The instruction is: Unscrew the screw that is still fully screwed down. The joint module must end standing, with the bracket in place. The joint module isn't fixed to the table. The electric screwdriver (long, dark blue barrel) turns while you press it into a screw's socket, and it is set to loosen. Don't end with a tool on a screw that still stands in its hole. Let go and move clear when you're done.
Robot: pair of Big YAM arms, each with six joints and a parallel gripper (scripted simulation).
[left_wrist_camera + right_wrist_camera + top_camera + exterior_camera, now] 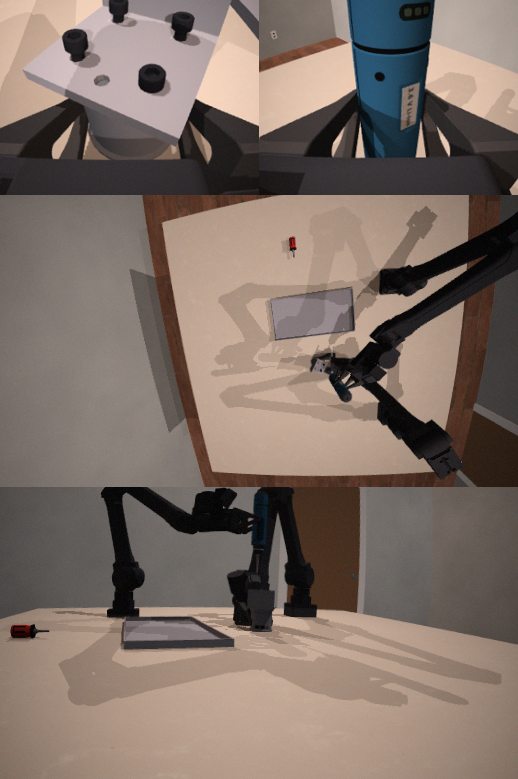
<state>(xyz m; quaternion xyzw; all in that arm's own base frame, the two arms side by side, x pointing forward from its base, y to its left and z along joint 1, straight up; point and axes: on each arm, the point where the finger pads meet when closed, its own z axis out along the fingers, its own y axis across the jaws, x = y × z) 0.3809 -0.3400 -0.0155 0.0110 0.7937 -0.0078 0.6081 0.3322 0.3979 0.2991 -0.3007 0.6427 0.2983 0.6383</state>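
My left hand is 1 cm below the grey joint module. Round my left hand: grey bracket 5 cm above; then screwdriver bit 2 cm behind, 1 cm to the right, 16 cm above; then shallow grey tray 1 cm ahead, 26 cm to the right, 2 cm below.
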